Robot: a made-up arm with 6 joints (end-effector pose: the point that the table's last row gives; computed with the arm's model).
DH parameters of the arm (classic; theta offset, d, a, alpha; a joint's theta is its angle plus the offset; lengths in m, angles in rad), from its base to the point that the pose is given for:
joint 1: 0 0.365 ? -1.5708
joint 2: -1.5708 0 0.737 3.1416
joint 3: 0 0 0.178 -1.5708
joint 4: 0 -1.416 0 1.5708
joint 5: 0 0 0 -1.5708
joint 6: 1.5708 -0.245 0 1.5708
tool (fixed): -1.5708 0 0 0
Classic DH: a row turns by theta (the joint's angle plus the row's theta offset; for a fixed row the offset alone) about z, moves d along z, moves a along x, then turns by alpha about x.
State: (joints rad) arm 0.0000 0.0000 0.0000 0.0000 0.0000 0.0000
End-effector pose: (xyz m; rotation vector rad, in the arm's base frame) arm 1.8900 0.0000 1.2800 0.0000 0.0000 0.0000
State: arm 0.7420 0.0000 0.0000 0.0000 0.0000 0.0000
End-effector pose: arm 1.3931 1.2772 1.2800 0.0000 0.0000 0.7420
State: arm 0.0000 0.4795 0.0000 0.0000 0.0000 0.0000
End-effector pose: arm 2.1248 0.0000 0.4105 0.0000 0.4795 0.0000
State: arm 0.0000 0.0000 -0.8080 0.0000 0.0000 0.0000
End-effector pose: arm 1.5053 0.0000 0.0242 0.0000 0.8080 0.0000
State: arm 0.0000 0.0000 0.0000 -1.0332 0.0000 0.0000
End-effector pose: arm 1.8900 0.0000 1.2800 1.0332 0.0000 0.0000
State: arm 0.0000 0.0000 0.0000 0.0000 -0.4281 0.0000
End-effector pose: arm 1.8679 0.0000 1.1783 0.0000 0.4281 0.0000
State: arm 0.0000 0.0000 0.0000 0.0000 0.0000 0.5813
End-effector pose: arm 1.8900 0.0000 1.2800 -0.5813 0.0000 0.0000
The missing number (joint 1, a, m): 0.229
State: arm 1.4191 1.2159 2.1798 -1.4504 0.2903 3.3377
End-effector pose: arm 0.3270 1.6782 2.0834 -0.8598 -1.2474 0.0428
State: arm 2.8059 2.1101 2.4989 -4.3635 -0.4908 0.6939
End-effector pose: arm -2.1257 0.8566 0.8065 -0.7548 -2.2022 0.5915
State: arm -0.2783 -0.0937 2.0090 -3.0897 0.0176 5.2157
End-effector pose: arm -0.8001 0.2284 2.4422 -1.4291 -1.0256 -2.2602
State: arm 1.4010 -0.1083 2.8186 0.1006 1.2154 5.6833
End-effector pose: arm -0.2600 -1.3800 1.0203 -1.0088 1.8497 0.2885
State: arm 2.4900 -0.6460 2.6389 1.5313 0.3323 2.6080
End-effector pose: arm 1.3983 -1.1669 0.5389 -0.8835 0.6331 -0.8146
